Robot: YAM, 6 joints.
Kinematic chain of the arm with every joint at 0, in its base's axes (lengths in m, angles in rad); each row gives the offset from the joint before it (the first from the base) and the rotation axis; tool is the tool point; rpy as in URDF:
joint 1: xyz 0 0 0.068 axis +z
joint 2: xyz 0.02 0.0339 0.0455 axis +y
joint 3: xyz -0.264 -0.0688 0 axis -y
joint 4: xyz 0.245 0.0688 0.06 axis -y
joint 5: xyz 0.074 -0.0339 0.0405 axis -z
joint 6: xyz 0.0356 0 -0.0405 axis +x
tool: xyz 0 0 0 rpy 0 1.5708 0
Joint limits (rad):
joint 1: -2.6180..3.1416
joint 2: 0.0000..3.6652
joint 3: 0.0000..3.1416
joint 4: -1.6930..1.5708
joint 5: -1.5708..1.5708
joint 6: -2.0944..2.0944
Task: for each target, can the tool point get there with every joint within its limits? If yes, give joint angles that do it. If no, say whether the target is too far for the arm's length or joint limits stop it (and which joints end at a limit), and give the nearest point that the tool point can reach.
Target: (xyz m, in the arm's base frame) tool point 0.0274 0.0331 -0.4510
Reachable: no: joint limits stop it (at a limit: joint 2) | nearest point 0.0595 0.0718 -0.3453 | short by 0.117 m
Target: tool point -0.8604 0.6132 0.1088
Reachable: no: too far | nearest point -0.5259 0.3748 0.1107 | short by 0.411 m
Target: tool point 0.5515 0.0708 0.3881
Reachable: yes | joints 0.0910 2.7385 2.8363 0.9125 -0.6099 0.2909
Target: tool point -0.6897 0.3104 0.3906
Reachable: no: too far | nearest point -0.5524 0.2486 0.3339 | short by 0.161 m
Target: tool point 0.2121 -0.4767 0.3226
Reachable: yes | joints 2.0547 0.2967 2.5772 1.0382 -1.2762 1.1711
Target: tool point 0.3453 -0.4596 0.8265
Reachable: no: too far | nearest point 0.2429 -0.3233 0.6074 | short by 0.278 m
